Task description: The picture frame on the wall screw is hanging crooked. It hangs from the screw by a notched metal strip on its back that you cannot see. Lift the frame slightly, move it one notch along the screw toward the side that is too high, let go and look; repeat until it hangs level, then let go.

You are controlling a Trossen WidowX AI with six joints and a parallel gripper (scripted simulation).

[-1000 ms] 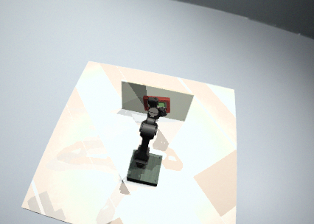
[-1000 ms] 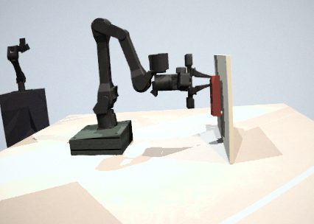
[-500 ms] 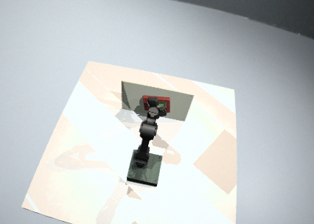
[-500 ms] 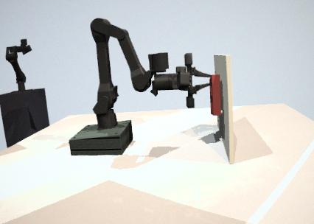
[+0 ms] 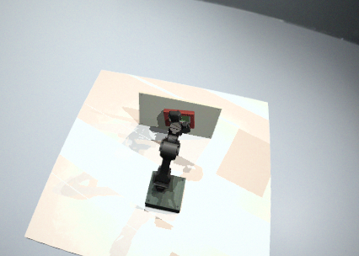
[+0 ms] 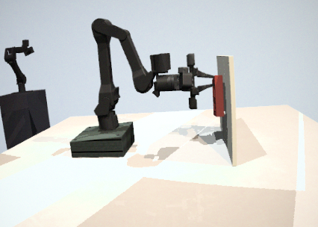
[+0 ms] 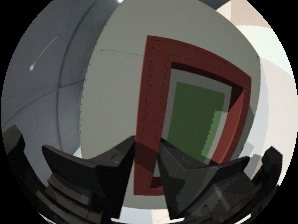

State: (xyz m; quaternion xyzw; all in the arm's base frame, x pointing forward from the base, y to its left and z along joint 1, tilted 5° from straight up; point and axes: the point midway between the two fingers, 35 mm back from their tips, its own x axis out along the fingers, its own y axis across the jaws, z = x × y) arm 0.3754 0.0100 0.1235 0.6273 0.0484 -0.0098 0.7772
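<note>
Right now my gripper tip is 10 mm short of the picture frame, 10 mm to the left of it and 50 mm above it. The rest, counted from my gripper tip: wall panel 20 mm ahead, 70 mm below.
</note>
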